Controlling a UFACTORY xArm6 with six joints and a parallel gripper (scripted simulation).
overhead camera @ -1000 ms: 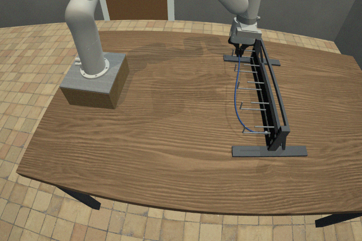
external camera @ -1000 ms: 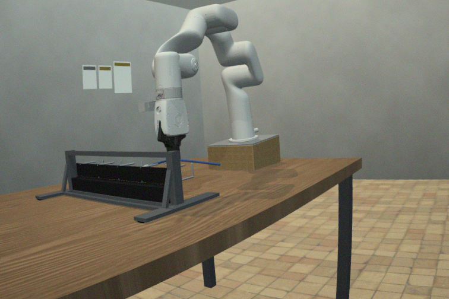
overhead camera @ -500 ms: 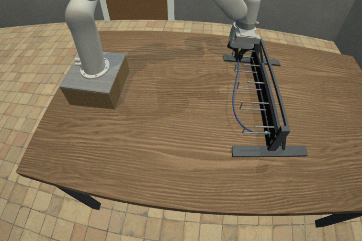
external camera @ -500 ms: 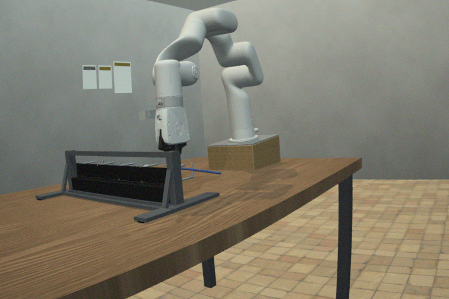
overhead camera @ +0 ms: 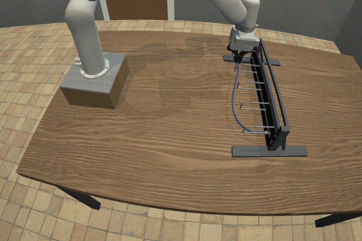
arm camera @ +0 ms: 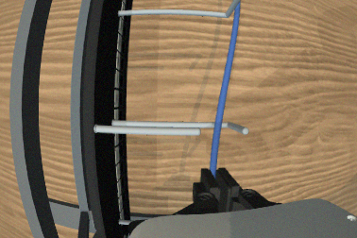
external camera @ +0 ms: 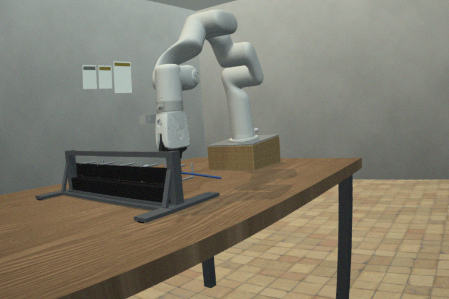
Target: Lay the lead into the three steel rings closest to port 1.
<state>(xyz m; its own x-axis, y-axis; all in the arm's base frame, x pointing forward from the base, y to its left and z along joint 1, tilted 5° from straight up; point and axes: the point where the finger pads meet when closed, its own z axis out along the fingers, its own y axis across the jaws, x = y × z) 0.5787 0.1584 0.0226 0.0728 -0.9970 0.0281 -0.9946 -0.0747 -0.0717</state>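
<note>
Right now my hand is 140 mm to the left of the dark grey rack, 110 mm short of it and 20 mm above it.
</note>
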